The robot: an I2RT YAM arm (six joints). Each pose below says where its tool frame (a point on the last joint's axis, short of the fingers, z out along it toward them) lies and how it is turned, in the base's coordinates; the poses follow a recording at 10 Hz.
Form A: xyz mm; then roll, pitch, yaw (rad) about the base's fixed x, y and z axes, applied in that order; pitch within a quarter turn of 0, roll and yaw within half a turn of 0.
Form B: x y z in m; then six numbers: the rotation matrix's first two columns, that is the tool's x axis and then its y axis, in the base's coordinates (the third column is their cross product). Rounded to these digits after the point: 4 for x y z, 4 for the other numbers.
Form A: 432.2 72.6 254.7 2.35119 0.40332 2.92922
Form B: 0.4322 0.0726 0.2547 -0.8991 0.1939 -0.3925 -0.1243 0.7465 0.6536
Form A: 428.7 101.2 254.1 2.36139 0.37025 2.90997
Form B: 0.4287 0.1012 0.2541 -0.9073 0.2140 -0.3618 -0.0846 0.7502 0.6558
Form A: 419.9 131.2 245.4 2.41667 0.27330 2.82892
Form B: 0.4199 0.1312 0.2454 -0.9162 0.2962 -0.2699 0.0600 0.7673 0.6385
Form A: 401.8 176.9 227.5 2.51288 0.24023 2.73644
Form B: 0.4018 0.1769 0.2275 -0.8927 0.3828 -0.2379 0.1902 0.7985 0.5712
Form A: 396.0 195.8 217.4 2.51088 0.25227 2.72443
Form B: 0.3960 0.1958 0.2174 -0.8853 0.3923 -0.2496 0.1926 0.7980 0.5711
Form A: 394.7 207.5 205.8 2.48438 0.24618 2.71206
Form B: 0.3947 0.2075 0.2058 -0.8817 0.4039 -0.2437 0.1943 0.7818 0.5925
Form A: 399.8 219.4 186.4 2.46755 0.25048 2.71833
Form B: 0.3998 0.2194 0.1864 -0.8833 0.3979 -0.2479 0.1799 0.7759 0.6047
